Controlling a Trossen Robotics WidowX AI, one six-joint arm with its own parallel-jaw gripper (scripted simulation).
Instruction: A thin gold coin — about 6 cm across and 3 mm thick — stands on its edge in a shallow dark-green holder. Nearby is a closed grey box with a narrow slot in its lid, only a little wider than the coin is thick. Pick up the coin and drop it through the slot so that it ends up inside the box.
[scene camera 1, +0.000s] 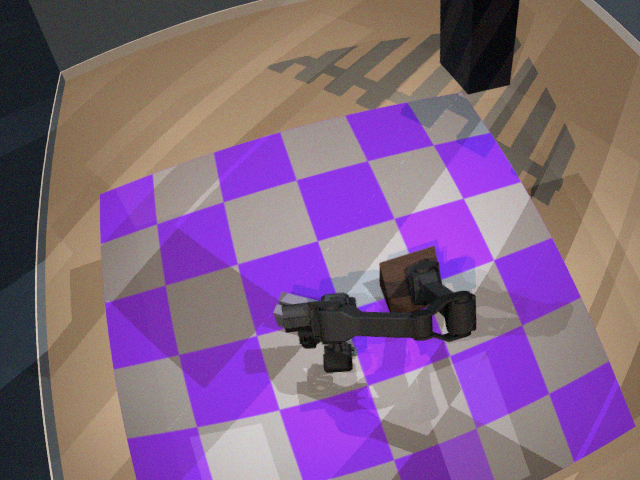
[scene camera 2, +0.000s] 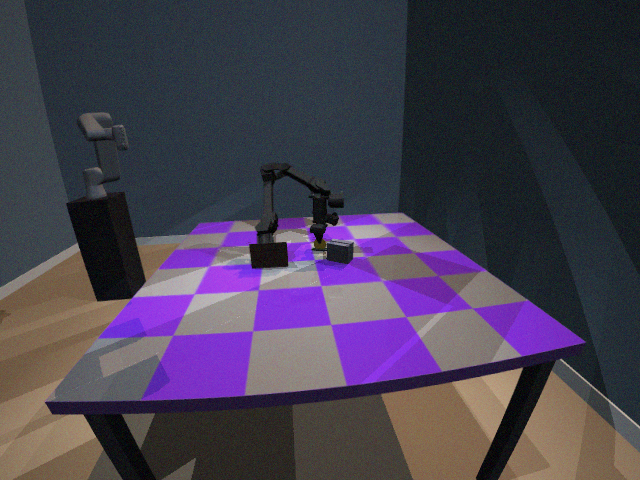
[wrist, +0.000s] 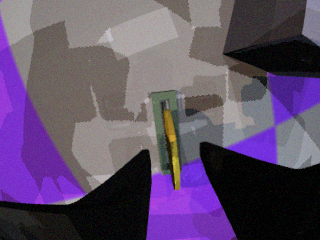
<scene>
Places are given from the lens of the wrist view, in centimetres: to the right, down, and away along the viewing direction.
gripper (wrist: 175, 152): 1, 2, 10
gold coin (wrist: 173, 160): 1, 2, 8
</scene>
